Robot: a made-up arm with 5 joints. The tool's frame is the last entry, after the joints. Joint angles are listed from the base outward.
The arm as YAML. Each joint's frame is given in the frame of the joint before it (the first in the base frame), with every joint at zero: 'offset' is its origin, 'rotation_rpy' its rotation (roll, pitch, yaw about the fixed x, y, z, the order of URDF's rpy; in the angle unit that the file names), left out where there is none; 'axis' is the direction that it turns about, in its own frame. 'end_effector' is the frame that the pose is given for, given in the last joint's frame.
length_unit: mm
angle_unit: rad
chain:
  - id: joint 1
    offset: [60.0, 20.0, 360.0]
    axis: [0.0, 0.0, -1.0]
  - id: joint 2
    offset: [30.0, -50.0, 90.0]
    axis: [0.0, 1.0, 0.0]
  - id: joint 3
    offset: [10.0, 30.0, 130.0]
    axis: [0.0, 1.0, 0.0]
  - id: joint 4
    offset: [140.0, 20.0, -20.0]
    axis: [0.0, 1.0, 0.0]
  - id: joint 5
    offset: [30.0, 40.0, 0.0]
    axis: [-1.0, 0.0, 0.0]
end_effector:
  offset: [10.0, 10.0, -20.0]
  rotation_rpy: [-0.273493, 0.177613, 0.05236]
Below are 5 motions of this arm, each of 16 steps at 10 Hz.
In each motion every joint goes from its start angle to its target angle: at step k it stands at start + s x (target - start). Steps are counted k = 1, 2, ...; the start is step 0. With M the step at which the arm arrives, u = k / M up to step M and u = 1 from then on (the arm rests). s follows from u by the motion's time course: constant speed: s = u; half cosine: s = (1 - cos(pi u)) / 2; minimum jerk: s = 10 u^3 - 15 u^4 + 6 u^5.
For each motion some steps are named. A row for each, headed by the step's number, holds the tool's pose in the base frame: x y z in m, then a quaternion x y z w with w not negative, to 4 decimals.
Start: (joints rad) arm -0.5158 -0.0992 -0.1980 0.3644 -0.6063
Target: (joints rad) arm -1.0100 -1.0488 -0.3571 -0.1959 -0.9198
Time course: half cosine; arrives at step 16
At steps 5, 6, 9, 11, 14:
5: 0.1633 0.1690 0.6352 0.2009 -0.0206 0.3883 0.8991
6: 0.1431 0.1628 0.6508 0.2296 -0.0809 0.4196 0.8744
9: 0.0732 0.1228 0.6895 0.3287 -0.2674 0.5107 0.7480
11: 0.0323 0.0842 0.7006 0.3887 -0.3693 0.5517 0.6389
14: -0.0032 0.0364 0.7001 0.4444 -0.4600 0.5766 0.5083

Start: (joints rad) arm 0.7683 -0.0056 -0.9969 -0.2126 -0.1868
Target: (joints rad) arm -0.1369 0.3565 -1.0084 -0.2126 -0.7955
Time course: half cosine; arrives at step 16
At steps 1, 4, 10, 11, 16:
1: 0.2151 -0.0533 0.7182 -0.2423 -0.4422 -0.3076 0.8069
4: 0.2333 -0.0394 0.7119 -0.1771 -0.4490 -0.2350 0.8437
10: 0.2841 0.0481 0.6827 0.0870 -0.4053 0.0661 0.9076
11: 0.2875 0.0657 0.6775 0.1274 -0.3880 0.1131 0.9058
16: 0.2887 0.1134 0.6634 0.2261 -0.3313 0.2293 0.8869

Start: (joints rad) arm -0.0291 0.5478 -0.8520 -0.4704 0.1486
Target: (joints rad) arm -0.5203 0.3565 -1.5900 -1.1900 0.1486
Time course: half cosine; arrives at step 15
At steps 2, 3, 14, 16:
2: 0.3436 0.0813 0.6007 -0.1971 -0.3253 -0.0345 0.9242
3: 0.3378 0.0882 0.6117 -0.1887 -0.3671 -0.0320 0.9103
14: 0.1553 0.1279 0.7357 0.1214 -0.8746 -0.0695 0.4642
16: 0.1528 0.1272 0.7362 0.1264 -0.8776 -0.0712 0.4569

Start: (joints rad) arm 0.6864 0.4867 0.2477 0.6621 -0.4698
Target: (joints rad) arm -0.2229 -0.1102 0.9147 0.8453 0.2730
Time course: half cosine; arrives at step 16
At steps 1, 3, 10, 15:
1: 0.2389 -0.0497 0.4102 0.3312 0.6196 -0.2516 0.6657
3: 0.2368 -0.0338 0.4127 0.2914 0.6460 -0.2124 0.6728
10: 0.1769 0.0624 0.4260 -0.0654 0.7576 0.1200 0.6382
15: 0.1329 0.0813 0.4274 -0.2431 0.7421 0.2757 0.5605

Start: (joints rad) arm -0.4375 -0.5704 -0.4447 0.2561 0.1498
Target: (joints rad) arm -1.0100 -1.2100 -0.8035 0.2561 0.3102
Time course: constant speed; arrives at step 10
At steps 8, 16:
8: -0.0194 -0.0085 0.7003 0.0721 -0.6415 0.1655 0.7456
16: -0.0383 -0.0549 0.6837 0.1497 -0.6906 0.1465 0.6923

